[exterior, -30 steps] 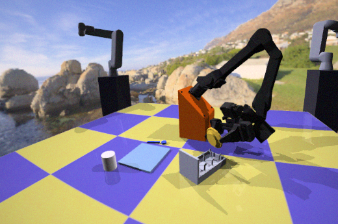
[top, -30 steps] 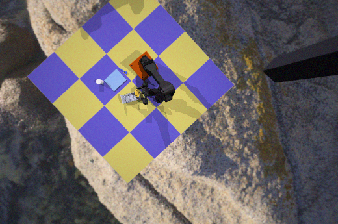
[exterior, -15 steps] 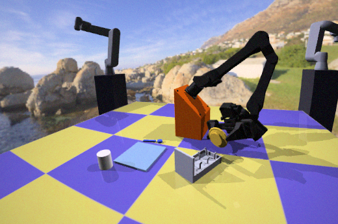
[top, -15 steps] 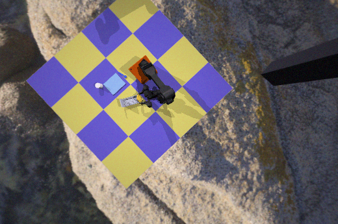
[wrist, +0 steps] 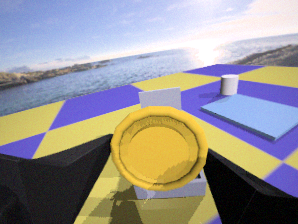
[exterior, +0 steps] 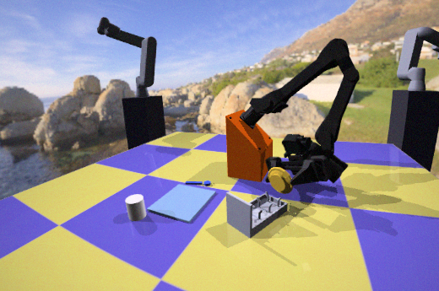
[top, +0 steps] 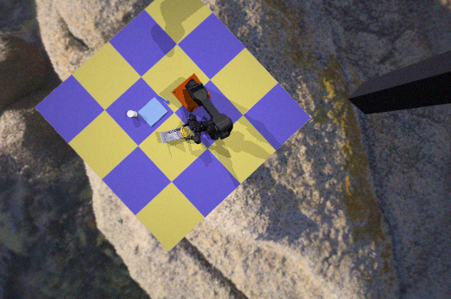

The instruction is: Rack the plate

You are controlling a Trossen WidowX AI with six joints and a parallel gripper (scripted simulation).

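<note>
Right now the grey dish rack is 50 mm ahead of my gripper tip, 40 mm to the right of it and 50 mm below it. From my gripper tip the other things lie so: light blue mat: 40 mm ahead, 250 mm to the right, 70 mm below; then yellow plate: 10 mm behind; then blue utensil: 70 mm behind, 240 mm to the right, 70 mm below.
</note>
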